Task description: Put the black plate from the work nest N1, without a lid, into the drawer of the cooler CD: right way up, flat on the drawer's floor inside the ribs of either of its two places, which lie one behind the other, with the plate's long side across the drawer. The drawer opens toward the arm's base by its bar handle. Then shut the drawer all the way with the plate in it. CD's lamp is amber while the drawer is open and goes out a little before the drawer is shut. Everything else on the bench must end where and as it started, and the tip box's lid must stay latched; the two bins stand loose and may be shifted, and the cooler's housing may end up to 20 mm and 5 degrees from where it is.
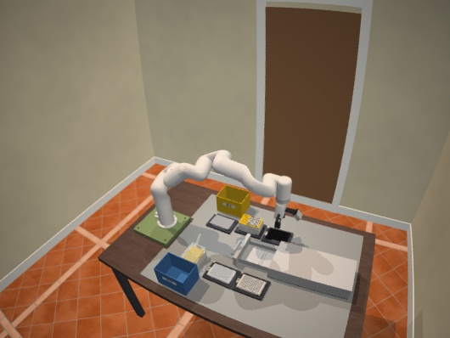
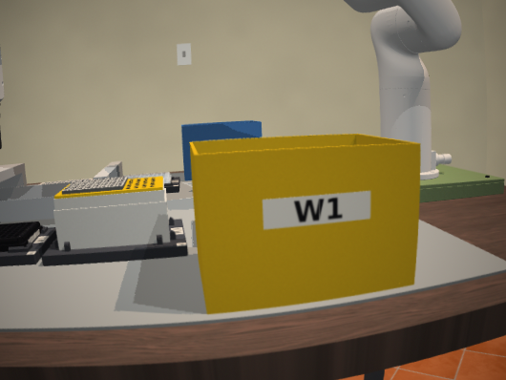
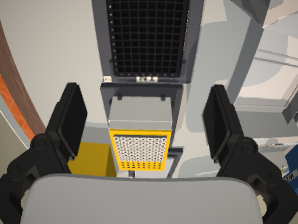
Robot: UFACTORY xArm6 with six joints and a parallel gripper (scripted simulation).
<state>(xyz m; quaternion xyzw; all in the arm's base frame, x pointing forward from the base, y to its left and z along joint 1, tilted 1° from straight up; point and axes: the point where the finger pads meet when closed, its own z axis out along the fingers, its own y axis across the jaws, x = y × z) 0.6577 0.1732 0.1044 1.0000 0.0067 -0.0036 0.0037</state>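
Right now the black plate is 12 cm below my hand. The rest, counted from my hand: dark nest: 13 cm below; then cooler drawer: 19 cm to the right, 11 cm below, 4 cm behind; then tip box: 18 cm behind, 8 cm below.
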